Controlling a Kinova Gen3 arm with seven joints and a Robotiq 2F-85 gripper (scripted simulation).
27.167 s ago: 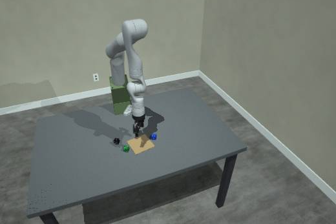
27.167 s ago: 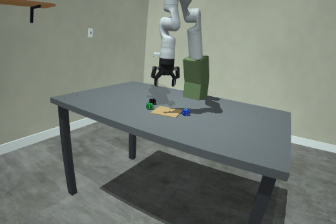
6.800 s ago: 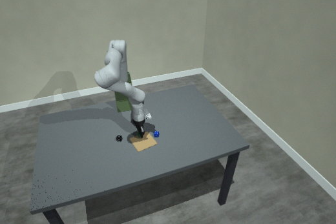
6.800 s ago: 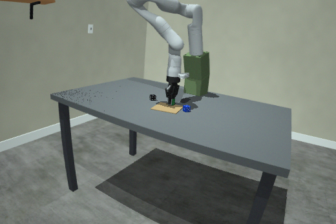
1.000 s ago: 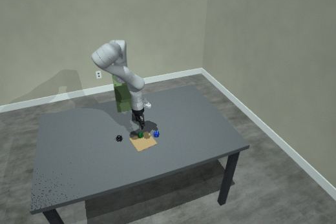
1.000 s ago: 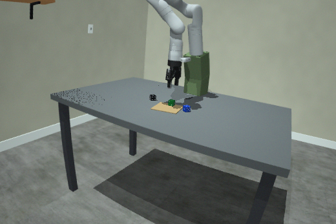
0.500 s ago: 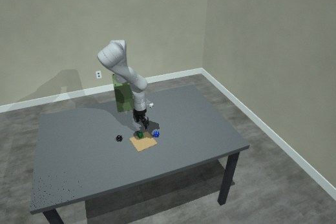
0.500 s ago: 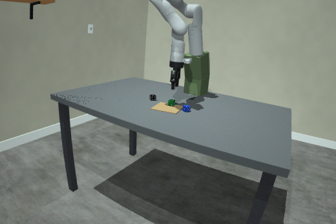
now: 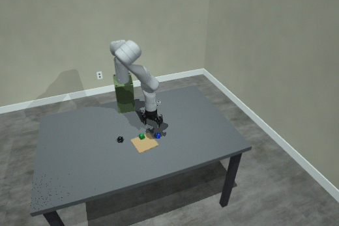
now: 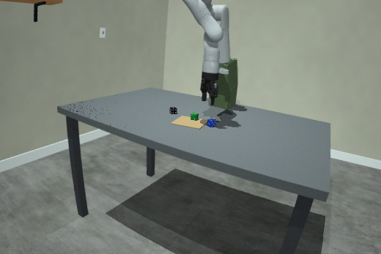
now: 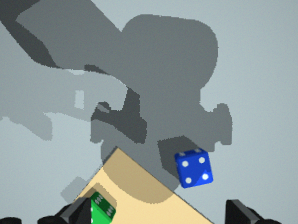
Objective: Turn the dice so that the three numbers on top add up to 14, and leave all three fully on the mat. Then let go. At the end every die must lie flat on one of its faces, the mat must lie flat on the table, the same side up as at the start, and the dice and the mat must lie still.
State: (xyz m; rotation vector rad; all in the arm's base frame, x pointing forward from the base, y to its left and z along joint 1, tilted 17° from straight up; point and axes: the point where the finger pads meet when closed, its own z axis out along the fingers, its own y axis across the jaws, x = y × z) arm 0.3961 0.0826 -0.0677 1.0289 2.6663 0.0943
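My gripper is now 1 cm short of the blue die, 3 cm to the right of it and 9 cm above it. The rest, counted from my hand: tan mat (3 cm ahead, 7 cm to the right, 10 cm below); then black die (5 cm behind, 21 cm to the right, 9 cm below); then green die (2 cm behind, 7 cm to the right, 9 cm below).
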